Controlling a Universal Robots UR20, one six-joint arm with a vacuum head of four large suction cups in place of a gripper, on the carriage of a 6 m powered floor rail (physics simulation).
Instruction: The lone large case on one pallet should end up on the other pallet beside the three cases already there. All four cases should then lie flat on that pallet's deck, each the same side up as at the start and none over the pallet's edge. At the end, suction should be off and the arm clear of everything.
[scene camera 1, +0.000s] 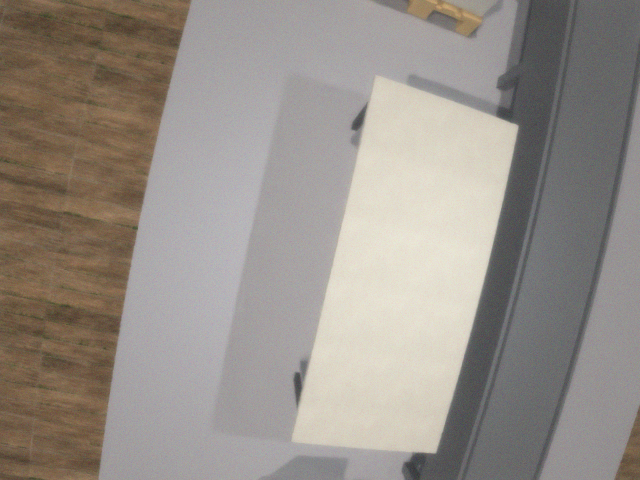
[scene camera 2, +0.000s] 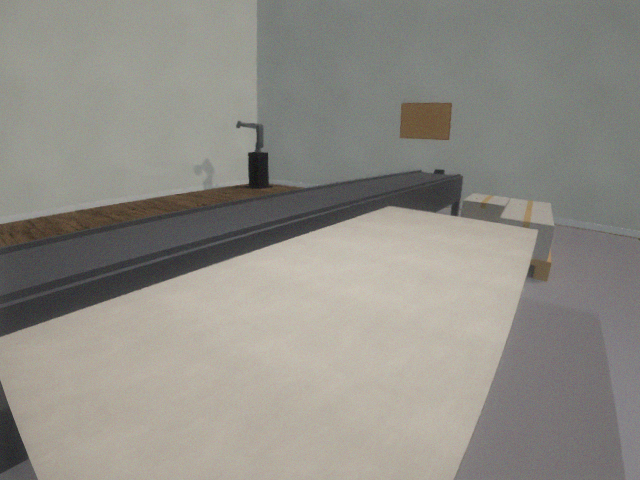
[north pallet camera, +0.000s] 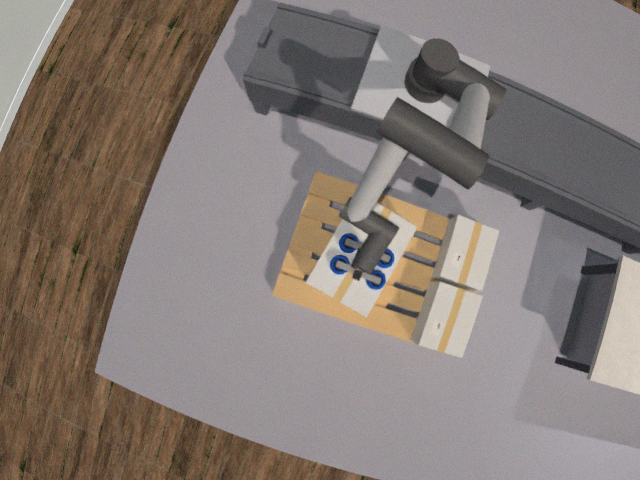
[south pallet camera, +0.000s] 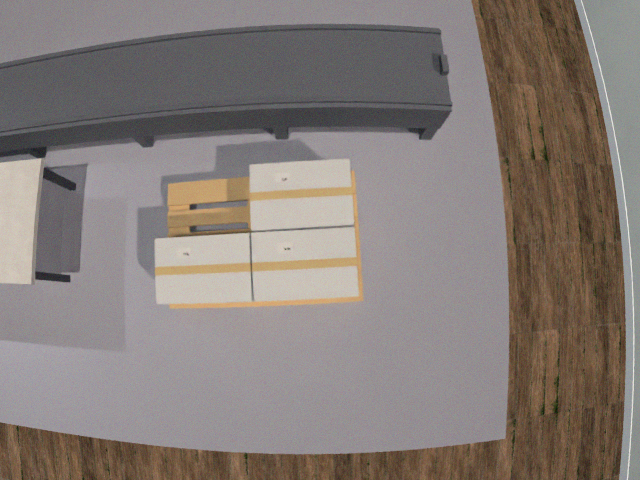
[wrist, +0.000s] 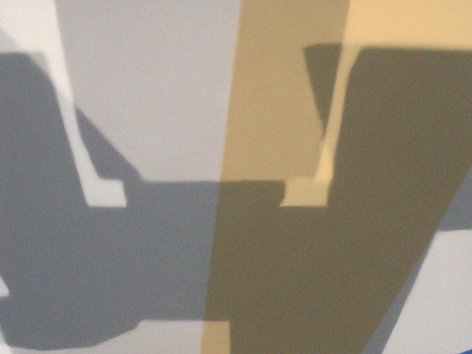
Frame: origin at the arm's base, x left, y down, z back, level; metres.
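Seen in the pictures: hand, tool point: (wrist: 233, 257).
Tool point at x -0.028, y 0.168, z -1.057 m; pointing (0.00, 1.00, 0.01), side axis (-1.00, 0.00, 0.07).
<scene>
A point is followed by its place in that frame.
The lone large case (north pallet camera: 325, 273) {x -0.192, y 0.146, z -1.179 m} (wrist: 150, 100) {x -0.019, y 0.146, z -1.116 m}, white with a tan tape band, lies flat on the north pallet (north pallet camera: 310, 232) {x -0.356, y 0.426, z -0.969 m}, turned askew. My vacuum head (north pallet camera: 361, 261) {x -0.028, y 0.168, z -1.057 m} is over its top, the four blue cups within its outline. In the wrist view the case top is very close and a blue cup edge shows at the bottom right corner. Whether the cups touch or suction holds the case cannot be told. Three cases (south pallet camera: 299, 211) {x 5.011, y 0.166, z -0.876 m} (south pallet camera: 305, 284) {x 5.040, y 0.167, z -1.273 m} (south pallet camera: 201, 289) {x 4.461, y 0.167, z -1.302 m} lie flat on the south pallet (south pallet camera: 206, 191) {x 4.411, y 0.426, z -0.683 m}; bare slats show at its upper left.
Two smaller taped cases (north pallet camera: 460, 248) {x 0.500, y 0.221, z -0.794 m} (north pallet camera: 444, 315) {x 0.519, y 0.181, z -1.189 m} stand at the north pallet's right end. A long pale table (scene camera 1: 413, 268) {x 2.390, y 0.040, z -0.905 m} (scene camera 2: 310, 320) {x 2.066, y 0.040, z -0.931 m} (north pallet camera: 622, 330) {x 1.690, y 0.040, z -0.948 m} (south pallet camera: 18, 222) {x 3.212, y 0.040, z -0.913 m} stands between the pallets. The dark rail (north pallet camera: 563, 149) (south pallet camera: 232, 72) runs behind them, bearing the arm's carriage.
</scene>
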